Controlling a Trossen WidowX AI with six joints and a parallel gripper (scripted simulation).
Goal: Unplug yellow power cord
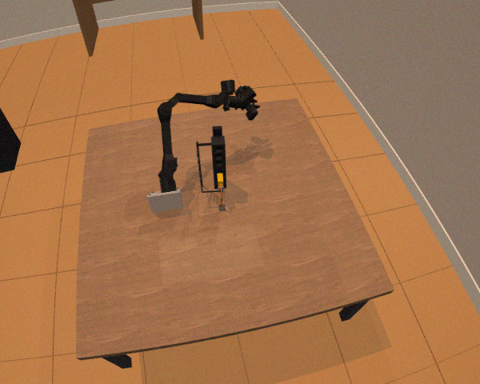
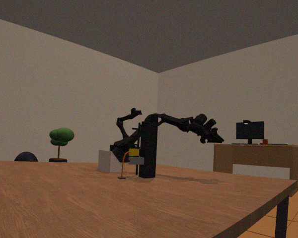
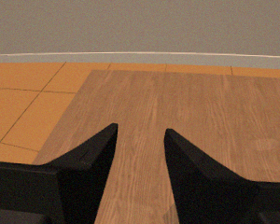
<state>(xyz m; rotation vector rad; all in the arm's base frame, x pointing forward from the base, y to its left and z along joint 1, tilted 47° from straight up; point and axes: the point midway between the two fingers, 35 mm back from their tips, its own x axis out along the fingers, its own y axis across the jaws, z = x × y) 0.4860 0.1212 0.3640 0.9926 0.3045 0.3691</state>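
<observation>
Right now the yellow plug is 36 cm to the right of my gripper tip, 29 cm behind it and 7 cm below it.
</observation>
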